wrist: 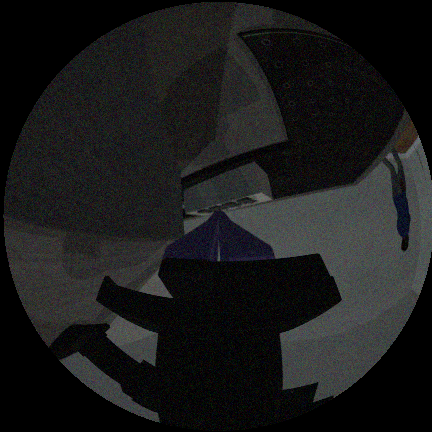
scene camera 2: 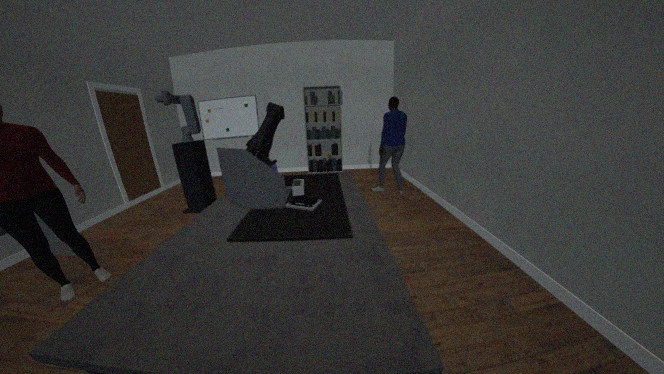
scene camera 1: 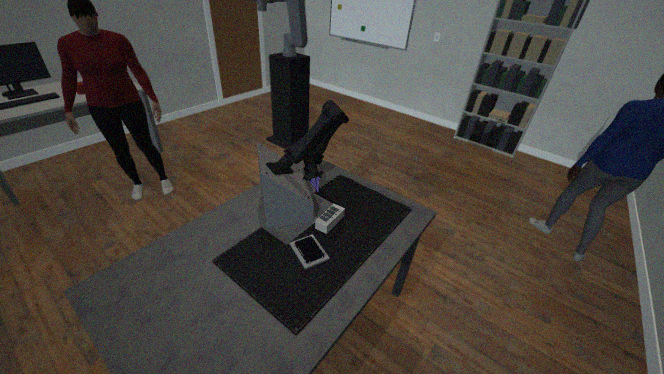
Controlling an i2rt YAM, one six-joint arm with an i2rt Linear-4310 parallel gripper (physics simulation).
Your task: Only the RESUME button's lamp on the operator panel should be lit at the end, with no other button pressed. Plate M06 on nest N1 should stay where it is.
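Seen in the pictures: gripper, fingertip midpoint: (wrist: pixel 218 216) (scene camera 1: pixel 318 192); arm's base, link origin: (wrist: pixel 84 334) (scene camera 2: pixel 246 159) (scene camera 1: pixel 280 168).
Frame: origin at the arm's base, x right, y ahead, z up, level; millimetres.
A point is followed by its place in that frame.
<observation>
The operator panel (scene camera 1: pixel 330 218) {x -44, y 298, z -177 mm} (scene camera 2: pixel 298 187) {x 12, y 290, z -179 mm} (wrist: pixel 226 186) {x -91, y 243, z -202 mm} is a white box with several dark buttons on its sloped face. It stands on the black mat (scene camera 1: pixel 280 295) {x 391, y 397, z -229 mm} (scene camera 2: pixel 325 227) {x 395, y 444, z -229 mm} (wrist: pixel 340 90) {x -289, y 123, z -229 mm}. No lit lamp can be made out, and the button labels are too small to read. A light-rimmed tray with a dark top (scene camera 1: pixel 309 251) {x 164, y 346, z -204 mm} (scene camera 2: pixel 303 203) {x 196, y 336, z -203 mm} lies beside the panel; whether it is nest N1 with plate M06 cannot be read. My gripper (scene camera 1: pixel 315 190) {x -126, y 146, z -138 mm} (wrist: pixel 218 216) {x -126, y 146, z -138 mm} is shut and empty, its purple fingertips above and behind the panel. In the wrist view the fingertips overlap the lower edge of the panel's button face.
A tall grey plate structure (scene camera 1: pixel 285 200) {x 89, y 125, z -79 mm} (scene camera 2: pixel 250 180) {x 162, y 70, z -79 mm} stands beside the panel and tray, at the arm's base. The grey table (scene camera 1: pixel 165 300) {x 688, y 77, z -243 mm} (scene camera 2: pixel 240 300) {x 741, y 214, z -242 mm} carries the mat. One person in red (scene camera 1: pixel 107 70) and one in blue (scene camera 1: pixel 630 140) (scene camera 2: pixel 394 128) stand away from the table.
</observation>
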